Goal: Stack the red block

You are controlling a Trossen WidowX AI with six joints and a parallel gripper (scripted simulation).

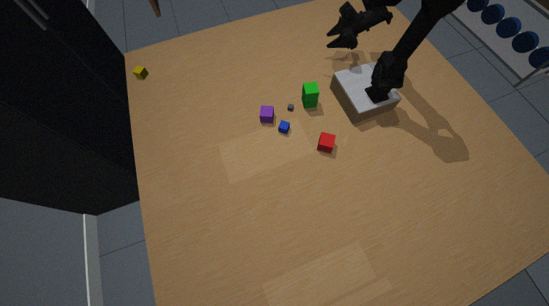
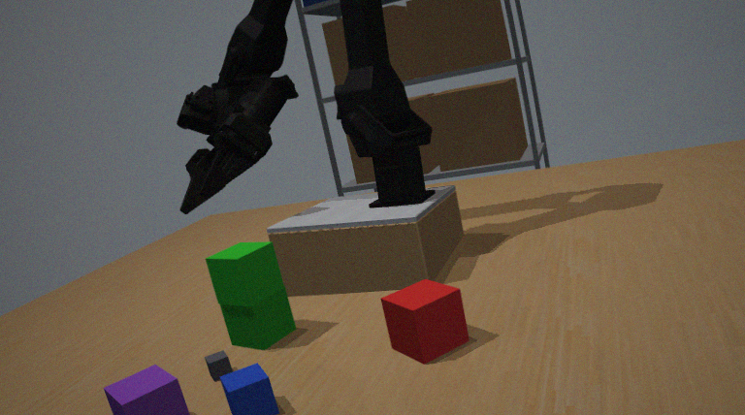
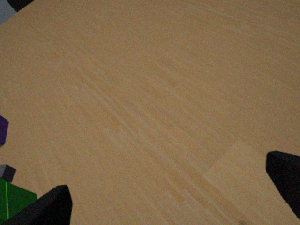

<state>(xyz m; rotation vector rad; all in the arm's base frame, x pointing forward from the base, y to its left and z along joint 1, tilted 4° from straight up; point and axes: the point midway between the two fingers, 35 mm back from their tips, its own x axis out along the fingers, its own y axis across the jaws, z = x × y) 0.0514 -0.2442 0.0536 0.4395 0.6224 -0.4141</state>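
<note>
Now: the red block 330 mm to the left of my gripper tip, 150 mm ahead of it and 100 mm below it. The rest, counted from my gripper tip: purple block 300 mm ahead, 160 mm to the left, 100 mm below; then blue block 260 mm ahead, 230 mm to the left, 100 mm below; then small grey cube 200 mm ahead, 160 mm to the left, 110 mm below.
</note>
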